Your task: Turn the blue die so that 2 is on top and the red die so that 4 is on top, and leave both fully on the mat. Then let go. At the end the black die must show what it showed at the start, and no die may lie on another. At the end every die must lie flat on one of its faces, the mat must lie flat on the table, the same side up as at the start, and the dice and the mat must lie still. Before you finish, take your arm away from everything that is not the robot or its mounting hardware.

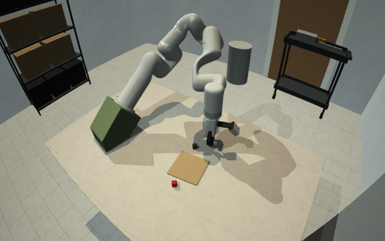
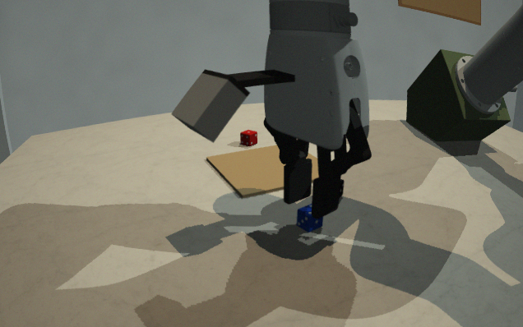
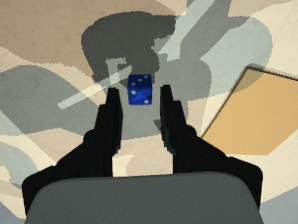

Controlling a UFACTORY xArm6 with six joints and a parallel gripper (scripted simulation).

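Now: hand 3 cm above the blue die. From my hand the other things lie so: tan mat (16 cm to the right, 4 cm below, 2 cm ahead); then red die (27 cm to the right, 3 cm below, 3 cm ahead); then black die (6 cm to the right, 4 cm behind, 3 cm below).
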